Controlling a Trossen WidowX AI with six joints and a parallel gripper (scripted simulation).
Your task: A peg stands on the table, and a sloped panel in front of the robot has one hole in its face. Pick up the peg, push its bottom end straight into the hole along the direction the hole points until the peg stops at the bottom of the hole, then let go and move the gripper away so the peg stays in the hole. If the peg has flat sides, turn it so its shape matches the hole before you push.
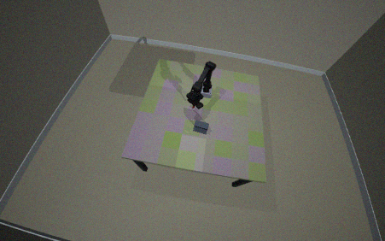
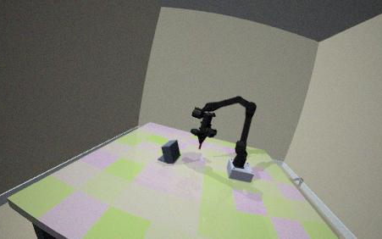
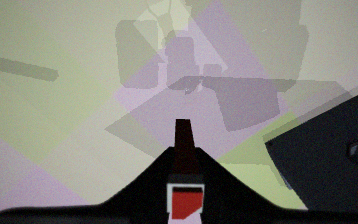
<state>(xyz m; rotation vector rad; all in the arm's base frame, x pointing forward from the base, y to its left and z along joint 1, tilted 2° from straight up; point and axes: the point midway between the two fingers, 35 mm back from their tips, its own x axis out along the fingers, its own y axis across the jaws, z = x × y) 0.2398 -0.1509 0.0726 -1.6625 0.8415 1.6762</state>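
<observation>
The dark sloped panel is 180 mm ahead of my gripper tip, 70 mm to the left of it and 60 mm below it. Also, from my gripper tip: red square peg: 20 mm above.
</observation>
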